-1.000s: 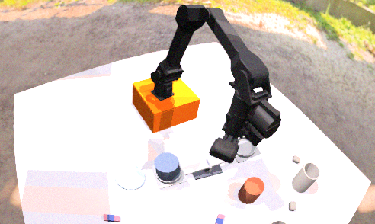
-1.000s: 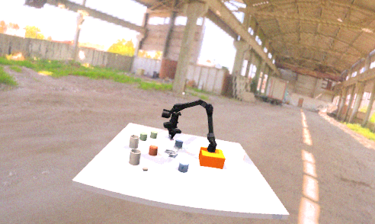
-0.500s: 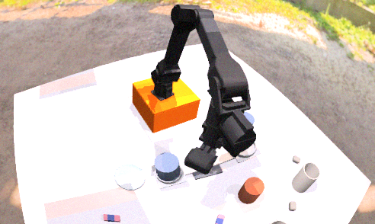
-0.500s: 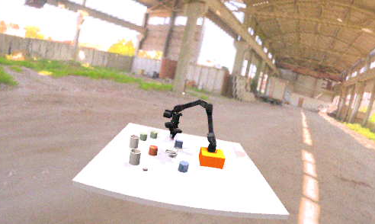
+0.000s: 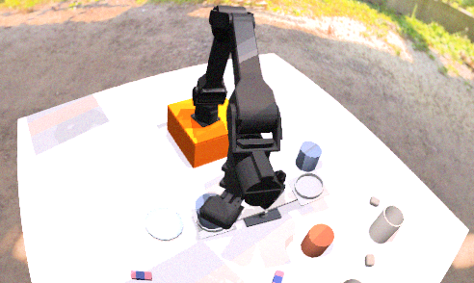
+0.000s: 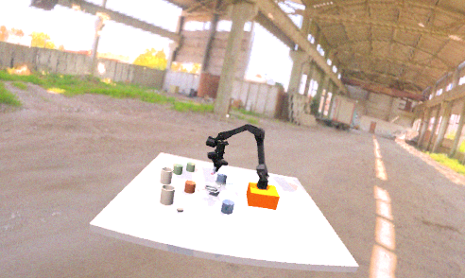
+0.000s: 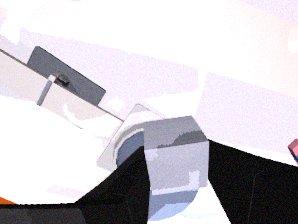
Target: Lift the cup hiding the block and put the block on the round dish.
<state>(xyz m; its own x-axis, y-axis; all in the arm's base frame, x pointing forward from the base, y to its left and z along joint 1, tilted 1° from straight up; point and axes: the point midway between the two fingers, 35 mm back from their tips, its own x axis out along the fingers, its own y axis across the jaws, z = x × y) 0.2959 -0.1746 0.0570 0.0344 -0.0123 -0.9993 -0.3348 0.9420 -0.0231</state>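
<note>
My gripper tip is now 120 mm past the round white dish, 100 mm to the left of it and 110 mm above it. Round my gripper tip: red-brown cylinder 160 mm ahead, 160 mm to the left, 80 mm below.
</note>
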